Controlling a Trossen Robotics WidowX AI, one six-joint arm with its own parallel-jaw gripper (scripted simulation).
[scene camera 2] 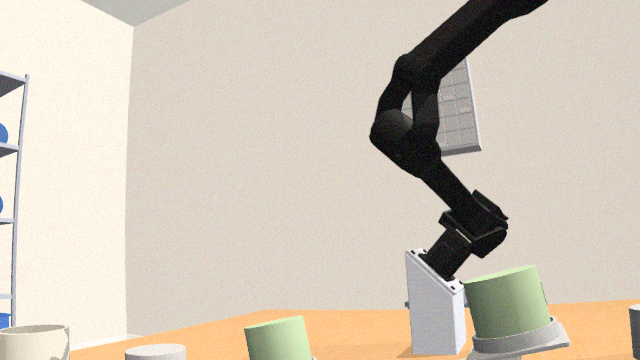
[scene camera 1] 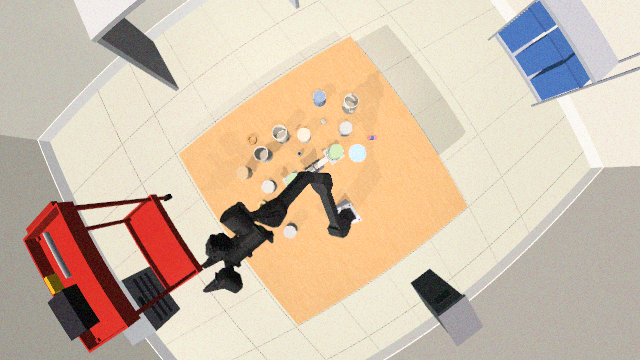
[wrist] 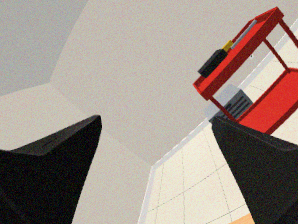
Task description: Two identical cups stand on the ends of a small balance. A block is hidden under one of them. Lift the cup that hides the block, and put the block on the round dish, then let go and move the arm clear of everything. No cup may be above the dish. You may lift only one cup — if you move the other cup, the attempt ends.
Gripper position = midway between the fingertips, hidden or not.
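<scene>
The gripper (scene camera 1: 203, 279) is open and it's holding nothing; the wrist view shows the gripper (wrist: 159, 122) as well. There's also a cup (scene camera 2: 511, 302).
</scene>
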